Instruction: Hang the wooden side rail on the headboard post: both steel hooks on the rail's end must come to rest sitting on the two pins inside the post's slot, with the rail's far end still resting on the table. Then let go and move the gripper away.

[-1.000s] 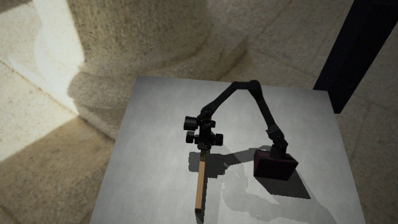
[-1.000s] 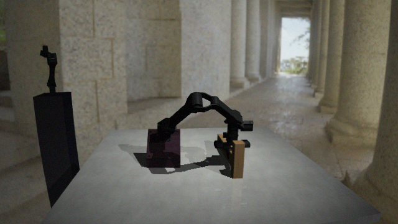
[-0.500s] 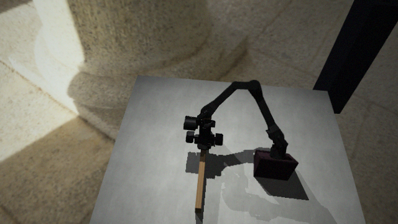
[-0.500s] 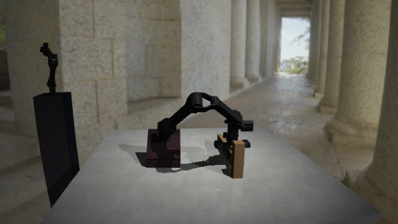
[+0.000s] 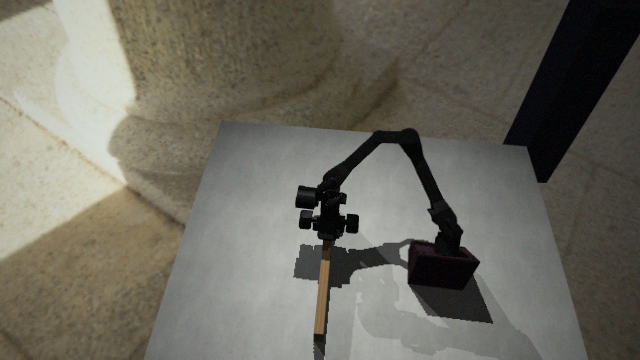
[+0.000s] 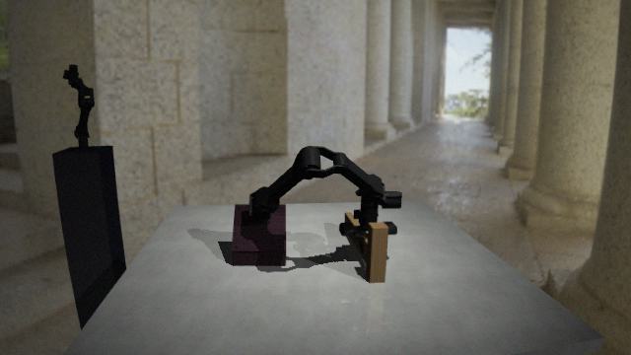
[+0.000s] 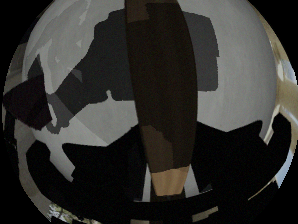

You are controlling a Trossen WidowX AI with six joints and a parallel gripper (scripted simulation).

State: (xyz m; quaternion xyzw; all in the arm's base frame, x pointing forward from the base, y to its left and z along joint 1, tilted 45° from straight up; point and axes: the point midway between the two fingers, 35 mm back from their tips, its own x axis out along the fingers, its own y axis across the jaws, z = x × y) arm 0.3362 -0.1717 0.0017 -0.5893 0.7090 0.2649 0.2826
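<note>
Now: the wooden headboard post 12 cm to the right of my gripper tip, 4 cm above it and 1 cm behind it.
</note>
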